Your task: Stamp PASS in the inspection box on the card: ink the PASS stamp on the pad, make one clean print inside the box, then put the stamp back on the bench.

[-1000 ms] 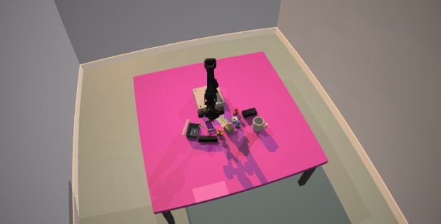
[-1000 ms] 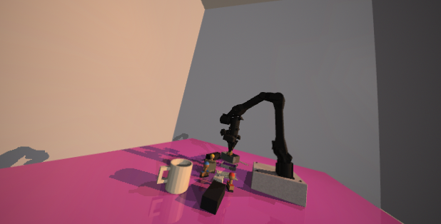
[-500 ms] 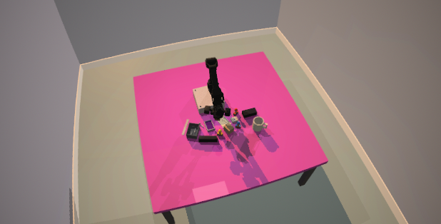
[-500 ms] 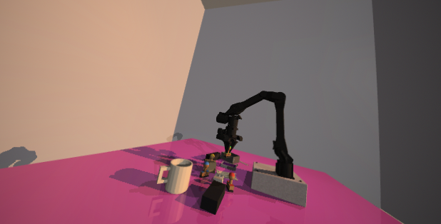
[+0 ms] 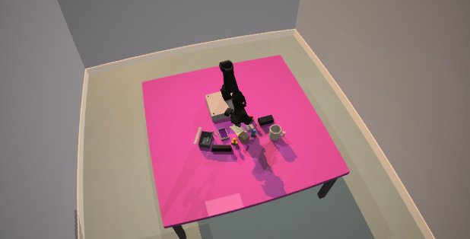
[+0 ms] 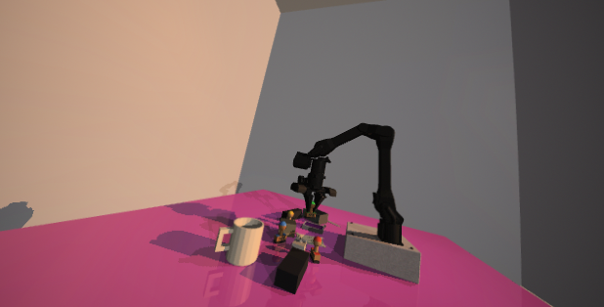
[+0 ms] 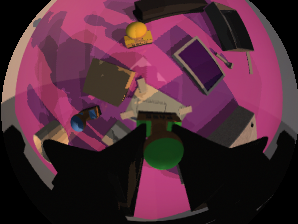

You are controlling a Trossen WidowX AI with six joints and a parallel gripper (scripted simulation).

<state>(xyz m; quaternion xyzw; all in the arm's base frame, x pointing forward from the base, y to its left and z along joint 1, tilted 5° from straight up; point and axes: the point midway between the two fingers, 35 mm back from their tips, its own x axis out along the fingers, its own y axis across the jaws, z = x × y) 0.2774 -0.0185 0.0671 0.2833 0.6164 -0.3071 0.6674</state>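
My gripper tip is 2 cm past the white card, 1 cm to the right of it and 10 cm above it. The rest, counted from my gripper tip: yellow-knobbed stamp (9 cm ahead, 6 cm to the right, 7 cm below); then tan block (8 cm ahead, 2 cm to the left, 7 cm below); then green-knobbed stamp (right at my gripper tip).
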